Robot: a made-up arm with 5 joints.
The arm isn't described. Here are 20 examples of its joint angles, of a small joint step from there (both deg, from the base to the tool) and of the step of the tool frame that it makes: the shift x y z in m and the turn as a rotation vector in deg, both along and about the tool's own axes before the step.
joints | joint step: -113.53 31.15 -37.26 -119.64 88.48 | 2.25 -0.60 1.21 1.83 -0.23
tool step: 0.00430 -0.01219 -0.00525 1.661 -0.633 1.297
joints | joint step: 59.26 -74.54 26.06 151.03 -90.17 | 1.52 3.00 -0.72 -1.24 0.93
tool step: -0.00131 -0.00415 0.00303 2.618 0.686 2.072
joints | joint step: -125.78 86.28 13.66 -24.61 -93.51 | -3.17 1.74 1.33 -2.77 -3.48
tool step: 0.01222 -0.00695 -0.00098 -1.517 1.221 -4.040
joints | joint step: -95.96 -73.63 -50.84 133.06 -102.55 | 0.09 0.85 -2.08 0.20 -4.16
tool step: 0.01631 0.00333 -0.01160 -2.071 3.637 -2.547
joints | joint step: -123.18 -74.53 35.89 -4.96 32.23 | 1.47 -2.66 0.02 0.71 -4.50
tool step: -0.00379 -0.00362 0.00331 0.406 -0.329 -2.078
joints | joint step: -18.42 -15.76 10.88 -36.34 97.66 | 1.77 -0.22 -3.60 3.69 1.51
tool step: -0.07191 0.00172 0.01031 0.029 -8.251 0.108
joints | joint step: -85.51 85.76 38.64 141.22 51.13 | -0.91 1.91 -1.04 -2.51 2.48
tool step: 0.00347 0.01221 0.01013 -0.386 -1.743 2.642
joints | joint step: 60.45 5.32 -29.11 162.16 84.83 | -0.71 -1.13 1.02 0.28 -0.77
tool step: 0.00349 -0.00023 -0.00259 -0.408 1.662 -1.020
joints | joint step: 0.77 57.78 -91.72 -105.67 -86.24 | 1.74 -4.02 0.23 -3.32 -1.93
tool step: -0.04578 0.02847 0.02671 -2.032 -4.673 0.973
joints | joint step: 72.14 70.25 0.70 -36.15 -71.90 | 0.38 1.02 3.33 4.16 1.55
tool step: 0.00700 0.00034 -0.00358 -0.296 1.231 -0.070
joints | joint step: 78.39 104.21 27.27 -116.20 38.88 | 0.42 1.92 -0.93 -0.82 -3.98
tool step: 0.01333 -0.01071 -0.01856 0.344 2.069 -2.744
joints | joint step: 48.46 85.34 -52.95 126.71 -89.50 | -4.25 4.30 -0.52 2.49 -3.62
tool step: 0.04126 0.02840 -0.04183 -2.284 7.890 2.263
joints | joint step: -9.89 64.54 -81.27 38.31 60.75 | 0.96 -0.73 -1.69 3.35 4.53
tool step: -0.03879 -0.01639 0.01039 2.625 -4.737 1.249
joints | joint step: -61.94 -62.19 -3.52 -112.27 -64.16 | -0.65 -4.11 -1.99 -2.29 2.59
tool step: -0.03533 -0.02859 0.02789 2.878 -4.838 0.066
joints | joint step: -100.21 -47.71 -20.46 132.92 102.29 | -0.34 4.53 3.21 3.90 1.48
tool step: -0.01483 0.01250 0.00444 0.649 -4.584 5.451
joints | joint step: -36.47 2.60 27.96 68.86 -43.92 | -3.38 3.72 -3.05 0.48 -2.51
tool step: 0.01032 -0.05473 0.00039 5.689 1.655 -2.436
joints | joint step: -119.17 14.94 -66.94 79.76 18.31 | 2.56 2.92 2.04 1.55 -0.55
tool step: -0.02503 0.01423 0.02877 -0.801 -4.047 0.749
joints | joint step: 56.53 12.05 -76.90 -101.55 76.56 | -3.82 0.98 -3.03 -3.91 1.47
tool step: 0.00544 0.03649 0.01808 -4.557 0.228 2.113
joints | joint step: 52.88 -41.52 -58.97 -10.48 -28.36 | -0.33 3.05 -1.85 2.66 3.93
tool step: -0.01161 -0.04861 -0.00374 6.092 -1.961 1.481
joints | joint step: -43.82 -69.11 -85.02 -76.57 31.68 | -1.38 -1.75 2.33 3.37 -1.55
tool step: 0.01910 -0.00306 -0.00412 0.601 1.510 -0.157
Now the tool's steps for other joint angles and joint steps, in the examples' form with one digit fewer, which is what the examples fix.
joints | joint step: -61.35 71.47 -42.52 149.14 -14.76 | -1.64 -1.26 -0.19 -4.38 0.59
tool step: -0.0030 0.0174 0.0093 -3.40 -0.39 -0.40
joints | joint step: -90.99 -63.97 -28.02 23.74 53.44 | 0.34 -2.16 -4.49 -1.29 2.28
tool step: -0.0146 -0.0322 -0.0132 4.90 -1.76 1.83
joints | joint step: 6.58 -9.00 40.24 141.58 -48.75 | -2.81 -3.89 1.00 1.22 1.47
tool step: 0.0034 0.0288 -0.0182 -2.75 1.66 4.00
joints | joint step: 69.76 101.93 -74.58 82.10 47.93 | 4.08 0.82 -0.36 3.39 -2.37
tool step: 0.0053 0.0065 -0.0017 -0.68 0.39 -1.00
